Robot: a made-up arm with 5 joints.
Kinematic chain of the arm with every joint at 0, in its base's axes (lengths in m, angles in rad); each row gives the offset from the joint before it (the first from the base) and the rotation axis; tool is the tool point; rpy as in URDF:
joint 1: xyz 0.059 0 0.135 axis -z
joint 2: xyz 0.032 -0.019 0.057 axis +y
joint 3: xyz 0.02 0 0.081 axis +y
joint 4: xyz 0.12 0 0.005 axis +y
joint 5: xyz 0.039 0.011 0 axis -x
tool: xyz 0 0 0 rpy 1.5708 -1.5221 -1.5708
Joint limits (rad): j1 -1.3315..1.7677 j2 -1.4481..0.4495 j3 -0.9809..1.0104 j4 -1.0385..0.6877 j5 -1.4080..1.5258
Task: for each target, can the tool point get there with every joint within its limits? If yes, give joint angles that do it. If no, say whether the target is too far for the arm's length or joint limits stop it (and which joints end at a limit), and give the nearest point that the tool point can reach.
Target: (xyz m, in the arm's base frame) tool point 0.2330 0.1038 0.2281
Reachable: yes | joints -0.5774 0.0266 0.4368 -0.5880 -0.7160
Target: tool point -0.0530 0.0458 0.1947
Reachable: no: joint limits stop it (at a limit: joint 2, joint 3, joint 4) | nearest point -0.1050 0.0670 0.2839 | short by 0.105 m
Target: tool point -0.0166 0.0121 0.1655
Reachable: no: joint limits stop it (at a limit: joint 1, joint 2, joint 3, joint 4) | nearest point 0.0351 -0.0790 0.1049 | short by 0.121 m
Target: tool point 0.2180 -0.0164 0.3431
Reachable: yes | joints 0.0527 -0.4119 0.0779 -0.3569 1.1935
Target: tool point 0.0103 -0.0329 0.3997
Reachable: yes | joints -0.4574 -1.1586 -0.5626 0.1231 0.8112
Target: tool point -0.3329 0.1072 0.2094
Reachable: no: too far | nearest point -0.1120 0.0468 0.2843 | short by 0.241 m
